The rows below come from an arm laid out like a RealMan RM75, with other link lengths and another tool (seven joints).
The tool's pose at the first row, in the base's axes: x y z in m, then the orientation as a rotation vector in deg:
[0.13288 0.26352 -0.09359 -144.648 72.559 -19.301]
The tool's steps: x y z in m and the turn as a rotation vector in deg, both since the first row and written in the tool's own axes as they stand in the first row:
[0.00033 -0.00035 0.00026 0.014 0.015 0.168]
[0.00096 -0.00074 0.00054 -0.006 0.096 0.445]
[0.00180 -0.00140 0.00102 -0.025 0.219 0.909]
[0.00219 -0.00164 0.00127 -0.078 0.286 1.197]
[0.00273 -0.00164 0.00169 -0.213 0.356 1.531]
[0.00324 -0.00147 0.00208 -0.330 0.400 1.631]
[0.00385 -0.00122 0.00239 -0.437 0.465 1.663]
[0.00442 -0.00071 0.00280 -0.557 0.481 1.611]
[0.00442 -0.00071 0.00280 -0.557 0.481 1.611]
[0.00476 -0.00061 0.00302 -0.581 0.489 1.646]
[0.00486 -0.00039 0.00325 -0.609 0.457 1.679]
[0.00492 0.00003 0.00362 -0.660 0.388 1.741]
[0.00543 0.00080 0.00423 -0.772 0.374 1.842]
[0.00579 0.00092 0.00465 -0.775 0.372 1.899]
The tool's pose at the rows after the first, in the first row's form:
[0.13342 0.26349 -0.09368 -144.518 72.763 -19.291]
[0.13417 0.26325 -0.09375 -144.347 73.140 -19.323]
[0.13531 0.26302 -0.09389 -144.045 73.759 -19.369]
[0.13580 0.26288 -0.09401 -143.889 74.160 -19.362]
[0.13626 0.26251 -0.09436 -143.767 74.657 -19.303]
[0.13656 0.26206 -0.09474 -143.796 74.852 -19.274]
[0.13684 0.26148 -0.09508 -143.870 74.967 -19.292]
[0.13693 0.26079 -0.09560 -144.010 74.968 -19.259]
[0.13693 0.26079 -0.09560 -144.010 74.968 -19.259]
[0.13713 0.26050 -0.09582 -144.005 75.026 -19.248]
[0.13710 0.26033 -0.09610 -144.000 75.067 -19.183]
[0.13695 0.26010 -0.09659 -143.987 75.142 -19.051]
[0.13689 0.25934 -0.09740 -144.003 75.314 -18.947]
[0.13715 0.25905 -0.09781 -143.963 75.384 -18.930]

